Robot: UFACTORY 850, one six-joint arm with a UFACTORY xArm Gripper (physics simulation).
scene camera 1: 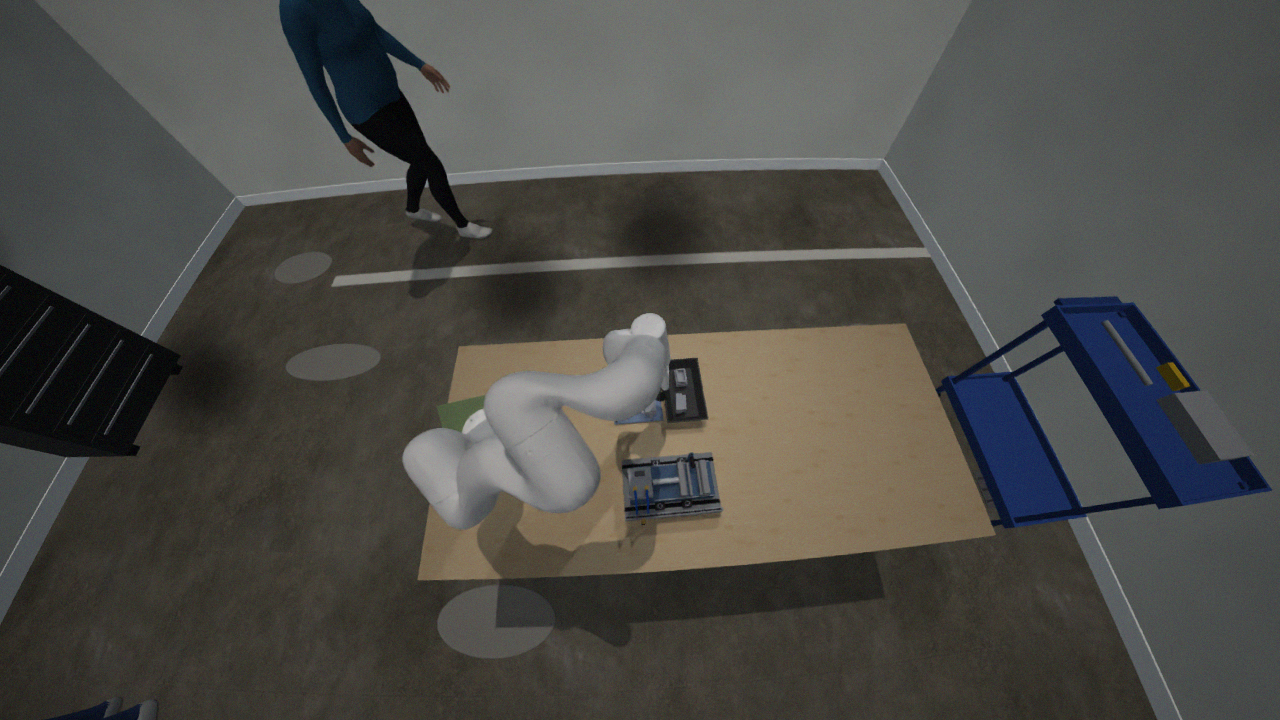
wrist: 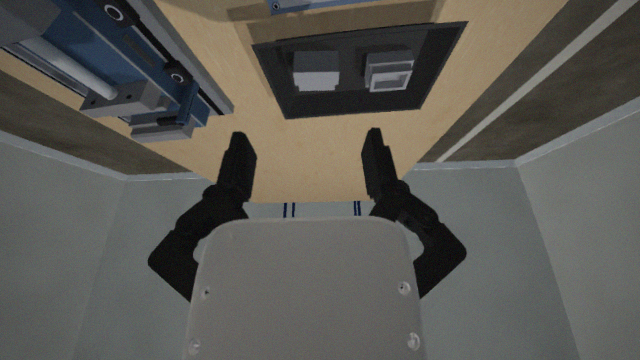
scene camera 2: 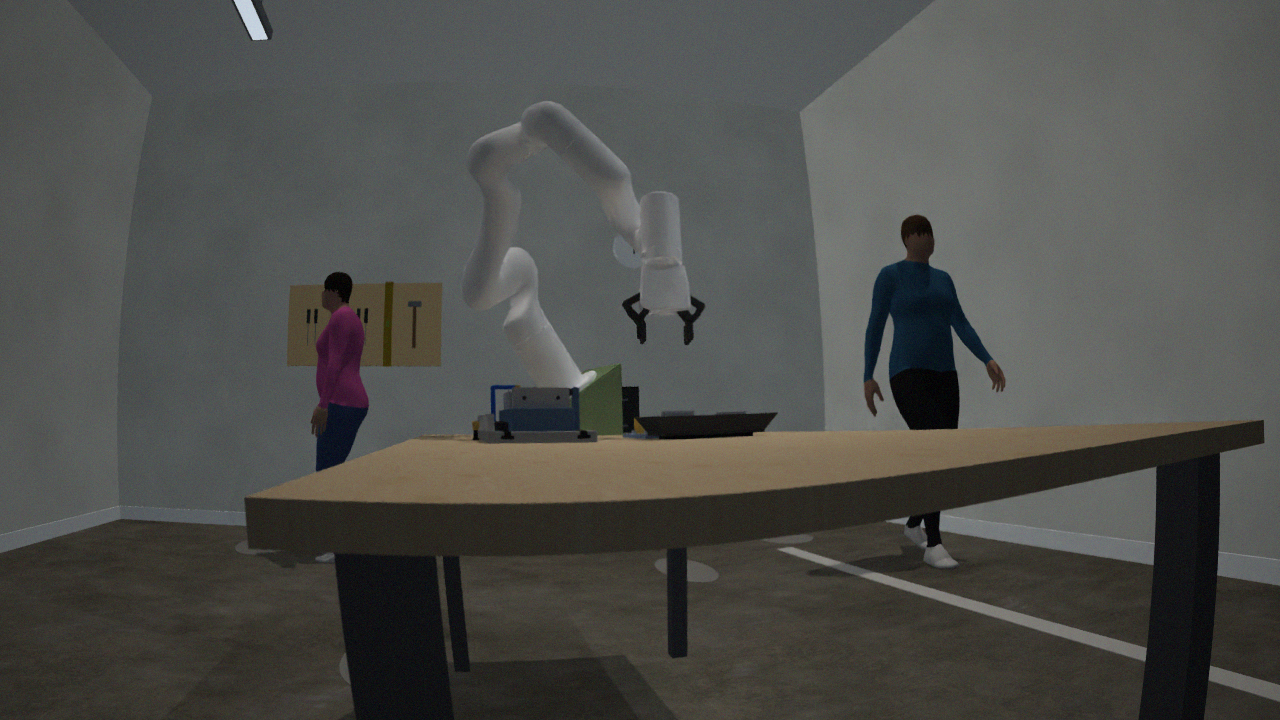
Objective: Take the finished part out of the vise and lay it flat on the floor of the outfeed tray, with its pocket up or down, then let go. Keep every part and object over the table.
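My gripper [scene camera 2: 665,340] [wrist: 307,142] is open and empty, high above the table and apart from the tray. The dark outfeed tray [scene camera 1: 699,394] [scene camera 2: 707,426] [wrist: 352,100] holds two grey parts. The left part [wrist: 316,71] in the wrist view lies level and apart from the other; its upper face is plain and no pocket shows. The right part [wrist: 400,68] lies with its pocket up. The blue and grey vise [scene camera 1: 671,486] [scene camera 2: 538,418] [wrist: 95,50] stands beside the tray; I make out no part between its jaws.
A blue plate [scene camera 1: 651,415] [wrist: 320,5] lies close by the tray. A green wedge-shaped block [scene camera 1: 460,412] [scene camera 2: 604,401] stands near the arm's base on the wooden table [scene camera 1: 823,429]. A blue cart [scene camera 1: 1011,447] stands beyond the table's end. A person in blue [scene camera 1: 344,62] [scene camera 2: 917,313] is behind the table.
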